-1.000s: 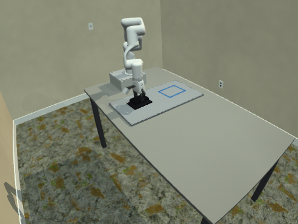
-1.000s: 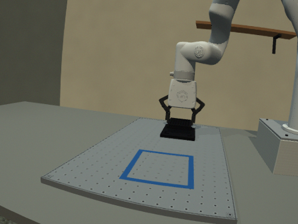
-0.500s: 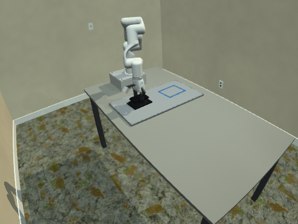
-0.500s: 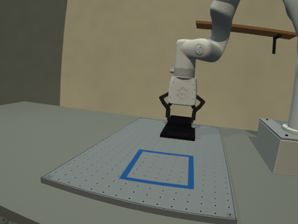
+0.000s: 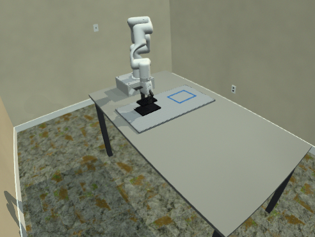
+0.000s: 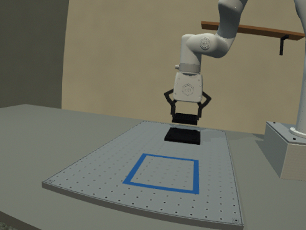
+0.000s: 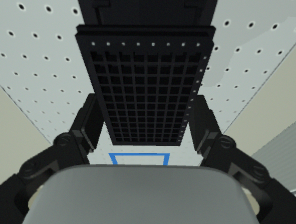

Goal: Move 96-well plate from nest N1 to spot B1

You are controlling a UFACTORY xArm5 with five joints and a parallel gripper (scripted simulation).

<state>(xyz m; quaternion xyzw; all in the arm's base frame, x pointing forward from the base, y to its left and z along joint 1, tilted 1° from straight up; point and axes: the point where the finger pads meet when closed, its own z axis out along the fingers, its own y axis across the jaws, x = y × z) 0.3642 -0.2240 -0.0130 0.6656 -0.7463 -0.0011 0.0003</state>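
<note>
My hand is 70 mm above the black plate nest. Round my hand: black 96-well plate 10 mm below.
</note>
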